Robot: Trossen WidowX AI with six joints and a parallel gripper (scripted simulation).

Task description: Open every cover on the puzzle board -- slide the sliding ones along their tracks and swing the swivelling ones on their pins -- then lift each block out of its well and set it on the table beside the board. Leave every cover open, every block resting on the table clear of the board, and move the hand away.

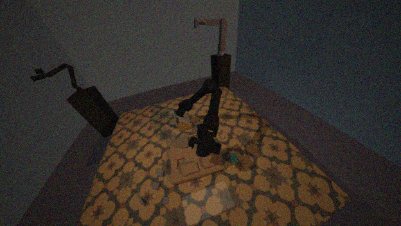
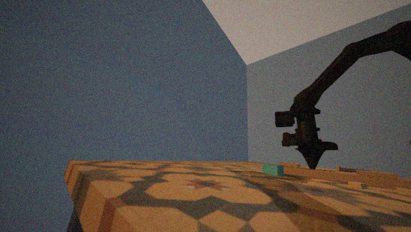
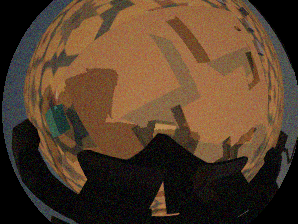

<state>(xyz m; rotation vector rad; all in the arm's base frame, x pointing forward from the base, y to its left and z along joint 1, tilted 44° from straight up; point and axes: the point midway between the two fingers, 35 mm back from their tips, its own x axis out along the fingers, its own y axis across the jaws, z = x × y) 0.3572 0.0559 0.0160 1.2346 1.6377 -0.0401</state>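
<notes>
Now: the tan puzzle board 4 cm behind my gripper tip and 5 cm to the right of it. Round my gripper tip: teal block: 11 cm ahead, 13 cm to the left, 1 cm below.
</notes>
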